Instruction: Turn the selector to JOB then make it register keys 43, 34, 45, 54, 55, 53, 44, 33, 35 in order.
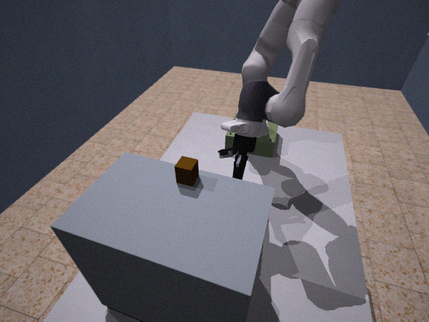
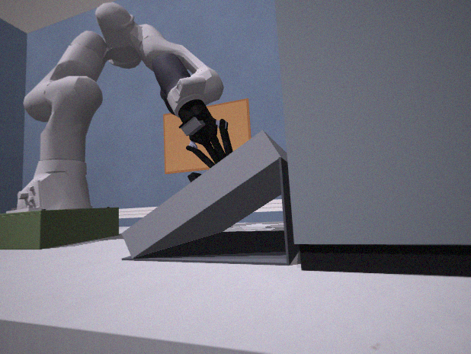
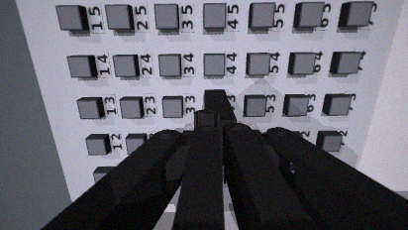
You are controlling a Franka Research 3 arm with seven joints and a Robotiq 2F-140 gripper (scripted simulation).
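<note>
Now: hand 50 mm above the key 54, 30 mm to the left of it and 10 mm past it. The rest, counted from my hand: key 33 (50 mm ahead, 20 mm below); key 44 (30 mm to the right, 30 mm below, 20 mm ahead); key 43 (30 mm below, 20 mm ahead).
</note>
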